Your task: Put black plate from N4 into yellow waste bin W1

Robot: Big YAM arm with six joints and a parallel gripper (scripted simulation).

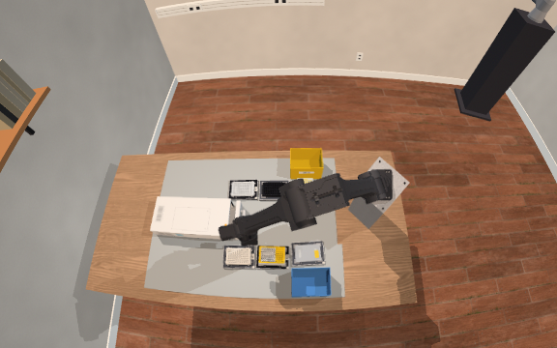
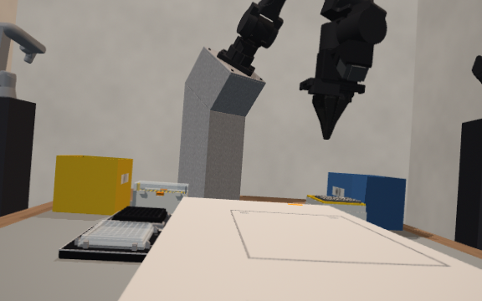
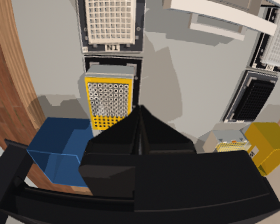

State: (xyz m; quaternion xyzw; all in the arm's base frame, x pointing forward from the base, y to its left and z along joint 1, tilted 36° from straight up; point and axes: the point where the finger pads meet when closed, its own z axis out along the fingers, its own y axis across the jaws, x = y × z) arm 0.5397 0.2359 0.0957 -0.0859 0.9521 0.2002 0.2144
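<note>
The black plate is 34 cm to the right of my hand, 17 cm below it and 1 cm behind it. Also, from my hand: blue bin: 30 cm behind, 16 cm below, 12 cm to the left; then white instrument: 31 cm ahead, 15 cm below, 7 cm to the right; then clear plate: 30 cm to the right, 18 cm below, 16 cm ahead.
</note>
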